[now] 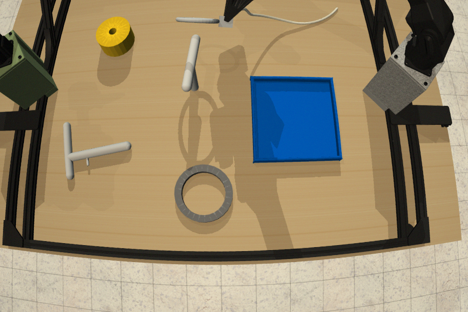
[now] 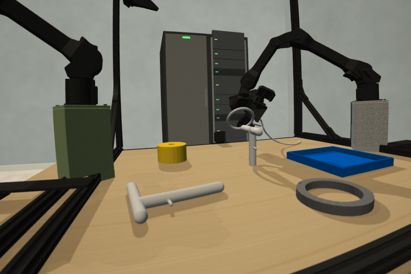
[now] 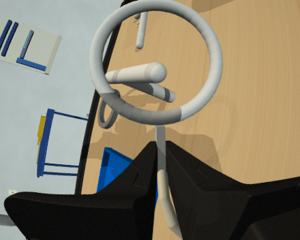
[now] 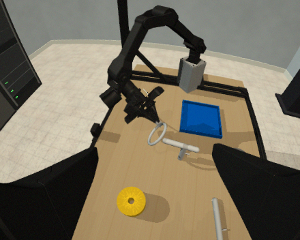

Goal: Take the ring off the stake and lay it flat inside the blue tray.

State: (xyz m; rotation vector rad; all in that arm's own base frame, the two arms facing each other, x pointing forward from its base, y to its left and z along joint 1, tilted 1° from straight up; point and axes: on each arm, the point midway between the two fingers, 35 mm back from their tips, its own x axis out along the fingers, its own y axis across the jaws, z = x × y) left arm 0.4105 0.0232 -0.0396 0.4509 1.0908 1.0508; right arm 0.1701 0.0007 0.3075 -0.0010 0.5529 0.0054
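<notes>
Now: left hand 21 cm short of the blue tray, 14 cm to the right of it and 11 cm above it. Round my left hand: yellow cylinder: 29 cm to the right, 10 cm below; then t-shaped peg: 33 cm to the right, 30 cm ahead, 11 cm below.
</notes>
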